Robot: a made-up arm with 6 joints.
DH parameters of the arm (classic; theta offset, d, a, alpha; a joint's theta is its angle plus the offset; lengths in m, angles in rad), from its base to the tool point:
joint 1: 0 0.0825 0 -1.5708
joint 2: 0.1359 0 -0.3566 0
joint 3: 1.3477 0 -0.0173 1.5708
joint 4: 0 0.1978 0 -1.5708
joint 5: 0 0 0.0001 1.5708
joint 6: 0 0.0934 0 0
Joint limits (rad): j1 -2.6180..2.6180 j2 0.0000..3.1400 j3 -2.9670..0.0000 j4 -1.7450..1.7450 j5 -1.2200..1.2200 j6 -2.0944..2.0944
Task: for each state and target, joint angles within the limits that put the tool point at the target. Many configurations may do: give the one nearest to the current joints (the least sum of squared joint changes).
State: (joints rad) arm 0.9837 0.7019 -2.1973 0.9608 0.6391 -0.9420
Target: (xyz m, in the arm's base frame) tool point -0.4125 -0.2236 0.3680
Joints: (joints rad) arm 0.6267 0.0206 -2.0570 0.9680 0.9105 -0.9420
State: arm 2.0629 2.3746 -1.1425 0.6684 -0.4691 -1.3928
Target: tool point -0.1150 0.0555 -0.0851
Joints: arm 2.6180 2.9762 -0.3851 0.7281 0.1513 -1.3928
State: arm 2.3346 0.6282 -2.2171 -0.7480 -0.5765 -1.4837
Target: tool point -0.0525 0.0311 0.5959
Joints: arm 2.2341 0.9784 -1.4862 -0.7721 -0.3490 -1.4837
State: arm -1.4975 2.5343 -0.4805 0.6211 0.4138 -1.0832
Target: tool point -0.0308 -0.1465 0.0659
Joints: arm -1.9041 2.2519 -0.2458 0.5162 0.4197 -1.0832
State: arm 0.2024 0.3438 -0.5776 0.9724 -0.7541 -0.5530
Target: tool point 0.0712 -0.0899 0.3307
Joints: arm -0.2630 0.9810 -0.4317 1.1721 -0.9177 -0.5530
